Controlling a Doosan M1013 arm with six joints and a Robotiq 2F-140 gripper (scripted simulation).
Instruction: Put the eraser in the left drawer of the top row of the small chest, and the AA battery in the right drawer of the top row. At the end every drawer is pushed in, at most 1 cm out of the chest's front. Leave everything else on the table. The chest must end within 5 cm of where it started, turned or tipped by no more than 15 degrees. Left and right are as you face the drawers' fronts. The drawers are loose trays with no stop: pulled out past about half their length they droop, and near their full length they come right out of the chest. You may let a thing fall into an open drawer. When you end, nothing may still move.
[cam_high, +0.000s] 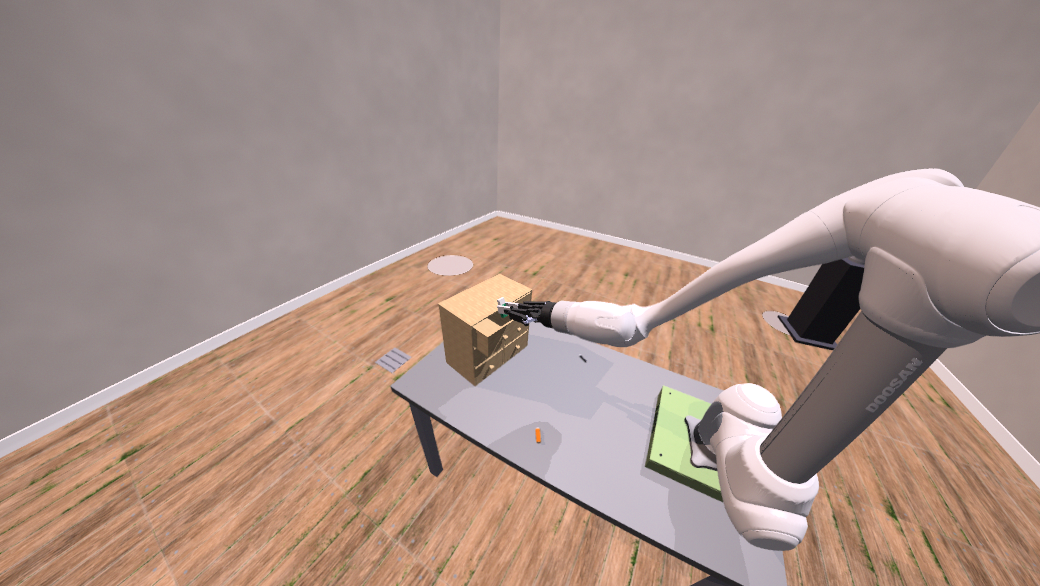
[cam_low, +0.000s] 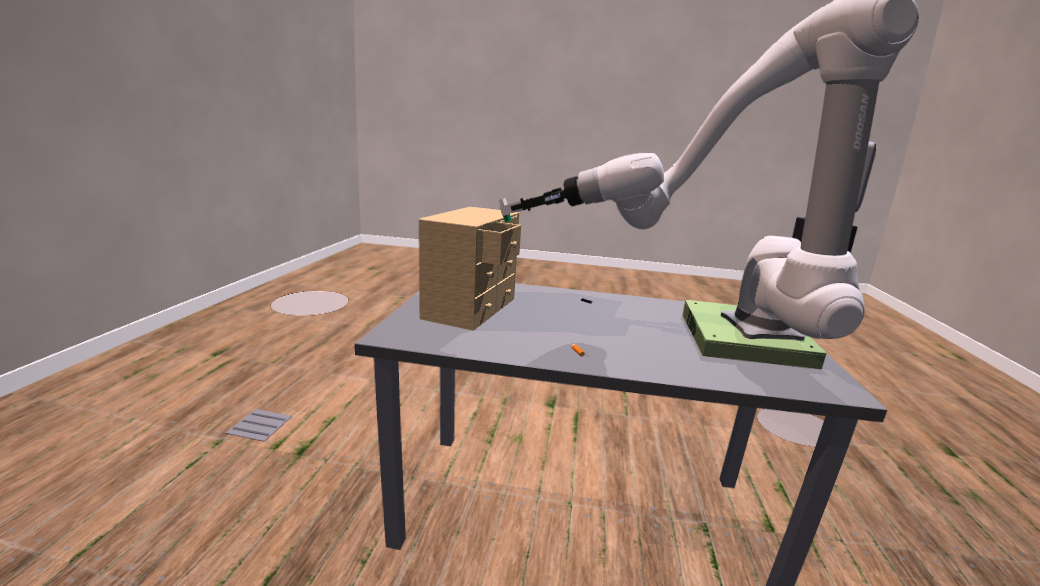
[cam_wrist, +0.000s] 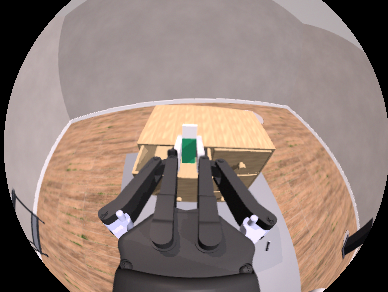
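Now: the eraser 30 mm ahead of my hand and 10 mm to the right of it. From my hand the other things lie so: small dark object 280 mm behind, 220 mm to the right, 340 mm below; orange AA battery 190 mm behind, 200 mm to the left, 340 mm below.
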